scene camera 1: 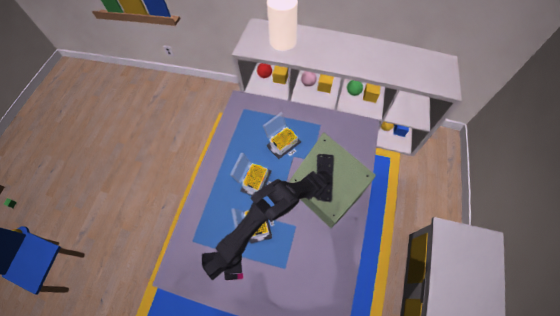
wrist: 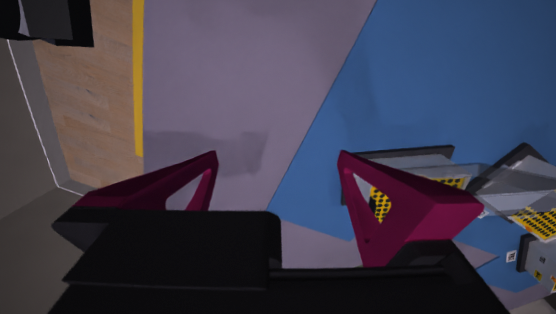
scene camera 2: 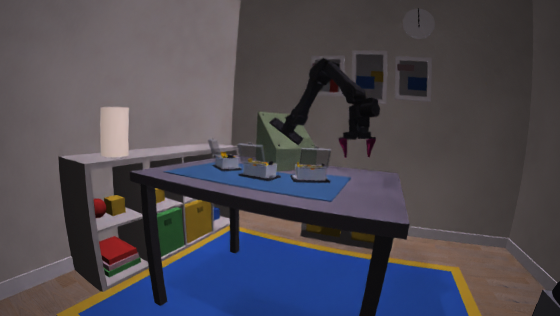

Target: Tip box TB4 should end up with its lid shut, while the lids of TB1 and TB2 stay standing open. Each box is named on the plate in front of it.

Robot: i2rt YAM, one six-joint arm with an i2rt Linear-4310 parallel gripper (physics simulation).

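Where they show: gripper, between the fingertips: (wrist: 277, 157) (scene camera 2: 357, 157); arm's base, origin of its link: (scene camera 1: 325, 177) (scene camera 2: 286, 131).
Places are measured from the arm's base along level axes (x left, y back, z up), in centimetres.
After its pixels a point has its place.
Note:
Three white tip boxes with yellow racks stand in a row on the blue mat (scene camera 1: 215, 225) @[x 30.9, y -42.7, z -19.7 cm] (scene camera 2: 335, 188) @[x 38.2, y -32.4, z -19.7 cm] (wrist: 425, 75) @[x 31.1, y -37.3, z -19.7 cm], each with its clear lid standing open. The box by the shelf (scene camera 1: 284, 140) (scene camera 2: 227, 162), the middle box (scene camera 1: 255, 177) (scene camera 2: 260, 170) @[x 6.6, y -36.4, z -16.0 cm] and the box nearest my gripper (scene camera 1: 260, 231) (scene camera 2: 311, 173) are all upright. The name plates are too small to read, so I cannot tell which is TB4. The arm partly covers the nearest box in scene camera 1; a finger partly covers it in the wrist view. My gripper (scene camera 2: 357, 155) @[x 44.5, y -25.1, z -7.6 cm] (wrist: 277, 157) @[x 44.5, y -25.1, z -7.6 cm] is open and empty, high above the table, beside that box.
A green sloped pedestal (scene camera 1: 350, 172) @[x -2.6, y 9.2, z 6.3 cm] (scene camera 2: 289, 157) @[x 6.4, y -7.6, z -13.1 cm] carries the arm on the grey table (scene camera 1: 310, 280) @[x 40.4, y 6.7, z -20.0 cm] (scene camera 2: 370, 195) @[x 52.4, y -34.4, z -20.0 cm] (wrist: 240, 75) @[x 51.8, y -27.1, z -20.0 cm]. A white shelf unit (scene camera 1: 360, 47) (scene camera 2: 165, 151) with a lamp (scene camera 1: 282, 30) (scene camera 2: 114, 132) stands beyond the table end by the boxes.

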